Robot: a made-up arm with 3 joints.
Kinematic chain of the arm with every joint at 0, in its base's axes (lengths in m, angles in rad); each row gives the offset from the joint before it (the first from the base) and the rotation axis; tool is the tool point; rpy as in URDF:
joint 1: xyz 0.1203 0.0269 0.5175 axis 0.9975 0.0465 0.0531
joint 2: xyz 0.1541 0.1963 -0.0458 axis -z
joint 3: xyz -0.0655 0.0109 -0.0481 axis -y
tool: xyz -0.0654 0.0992 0.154 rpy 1.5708 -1.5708 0
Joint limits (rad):
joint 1: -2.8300..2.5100
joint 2: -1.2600..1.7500
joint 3: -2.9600..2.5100
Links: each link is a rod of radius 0.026 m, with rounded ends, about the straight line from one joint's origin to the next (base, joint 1, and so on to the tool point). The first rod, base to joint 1, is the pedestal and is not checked.
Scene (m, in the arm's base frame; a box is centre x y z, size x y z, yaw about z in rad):
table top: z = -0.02
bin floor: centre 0.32 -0 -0.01 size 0.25 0.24 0.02 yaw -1.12
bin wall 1: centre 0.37 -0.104 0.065 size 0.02 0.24 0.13 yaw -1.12
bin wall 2: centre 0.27 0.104 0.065 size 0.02 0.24 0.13 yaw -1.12
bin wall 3: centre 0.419 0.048 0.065 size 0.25 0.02 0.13 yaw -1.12
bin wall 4: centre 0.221 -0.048 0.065 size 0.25 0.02 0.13 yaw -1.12
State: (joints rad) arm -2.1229 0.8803 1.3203
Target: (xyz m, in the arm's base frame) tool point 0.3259 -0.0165 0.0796
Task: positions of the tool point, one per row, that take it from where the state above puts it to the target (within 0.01 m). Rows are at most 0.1 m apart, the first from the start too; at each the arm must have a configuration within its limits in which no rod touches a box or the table.
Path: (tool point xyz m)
1: 0.2519 -0.2816 0.2044
2: 0.2508 -0.2568 0.1986
3: 0.2549 -0.2312 0.1979
4: 0.2644 -0.2061 0.2024
5: 0.2732 -0.1480 0.1909
6: 0.2870 -0.0950 0.1914
7: 0.3049 -0.0504 0.2013
8: 0.3259 -0.0165 0.2172
9: 0.3065 -0.0029 0.1899
10: 0.2937 0.0032 0.1623
11: 0.2891 0.0034 0.1356
12: 0.2935 -0.0007 0.1116
13: 0.3064 -0.0077 0.0922
14: 0.3259 -0.0165 0.0796

